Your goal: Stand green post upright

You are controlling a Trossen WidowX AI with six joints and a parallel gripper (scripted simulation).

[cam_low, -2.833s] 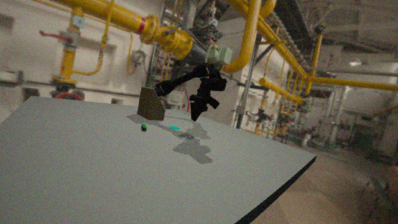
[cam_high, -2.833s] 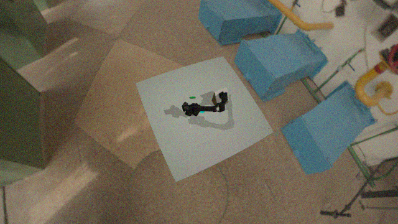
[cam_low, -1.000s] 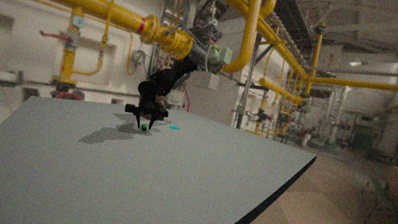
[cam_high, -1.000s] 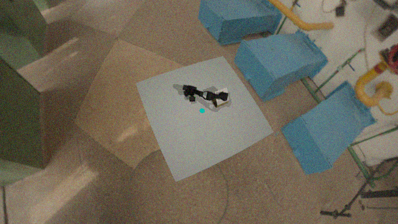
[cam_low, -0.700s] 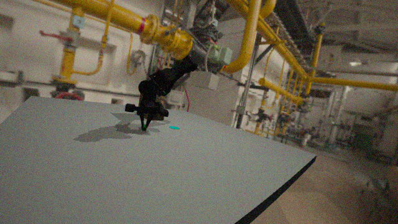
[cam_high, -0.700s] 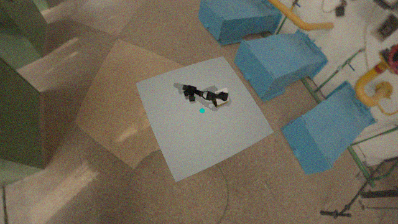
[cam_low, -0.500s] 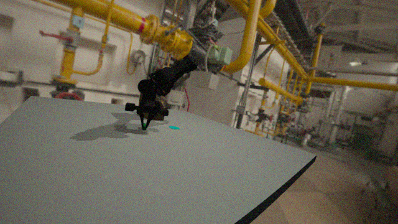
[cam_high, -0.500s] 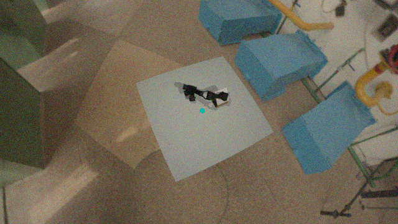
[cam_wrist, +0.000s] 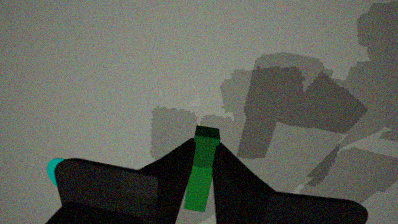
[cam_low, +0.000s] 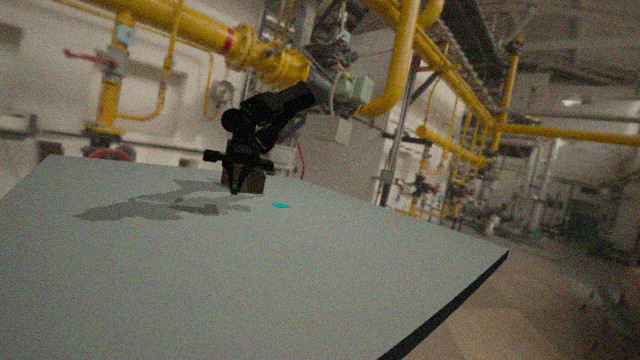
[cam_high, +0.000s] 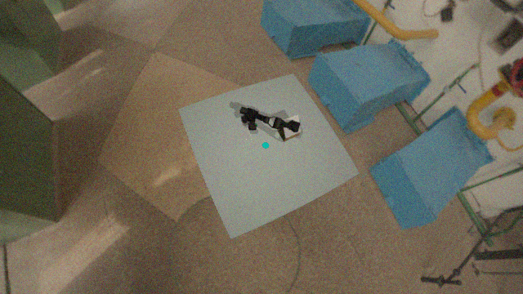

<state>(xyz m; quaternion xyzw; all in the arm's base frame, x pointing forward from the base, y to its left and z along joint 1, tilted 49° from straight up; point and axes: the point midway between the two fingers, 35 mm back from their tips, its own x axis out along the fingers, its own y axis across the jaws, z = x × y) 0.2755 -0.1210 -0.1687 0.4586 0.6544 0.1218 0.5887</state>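
My gripper tip is 2 cm past the cyan circle, 21 cm to the right of it and 5 cm above it. Also, from my gripper tip: green post 2 cm behind, 1 cm to the left.
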